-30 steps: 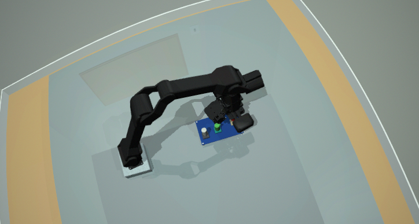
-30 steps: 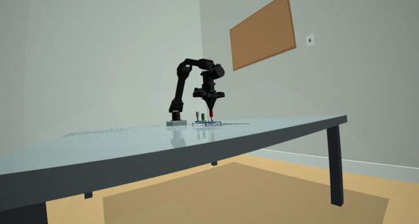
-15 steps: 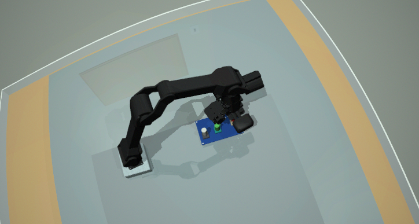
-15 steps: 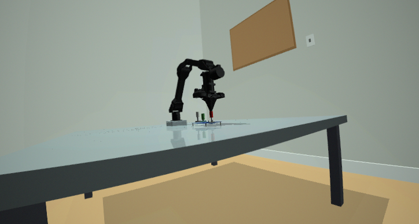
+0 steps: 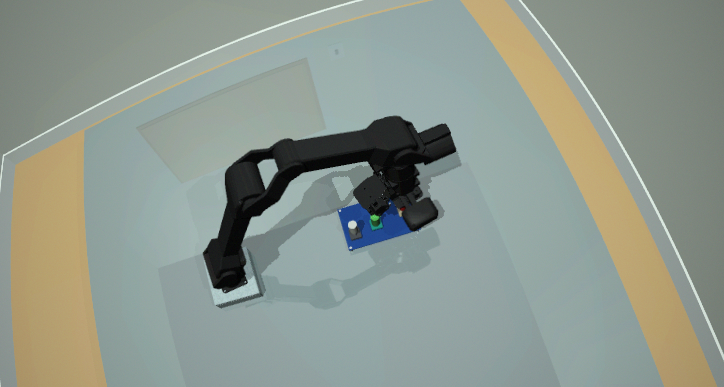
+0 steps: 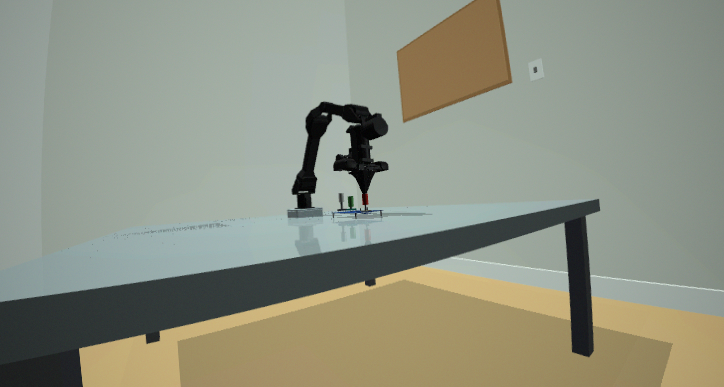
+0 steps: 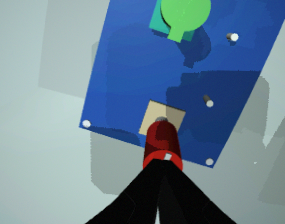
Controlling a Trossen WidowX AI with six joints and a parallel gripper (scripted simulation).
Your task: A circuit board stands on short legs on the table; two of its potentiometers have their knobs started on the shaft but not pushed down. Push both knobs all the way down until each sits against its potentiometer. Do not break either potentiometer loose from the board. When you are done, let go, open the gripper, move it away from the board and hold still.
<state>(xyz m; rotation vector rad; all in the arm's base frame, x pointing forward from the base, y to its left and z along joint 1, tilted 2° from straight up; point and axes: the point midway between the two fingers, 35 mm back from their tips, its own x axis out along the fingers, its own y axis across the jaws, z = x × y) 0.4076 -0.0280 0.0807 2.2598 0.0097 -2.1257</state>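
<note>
Right now my gripper tip is 70 mm past the green knob and 20 mm above it. From my gripper tip the other things lie so: red knob 10 mm below.
</note>
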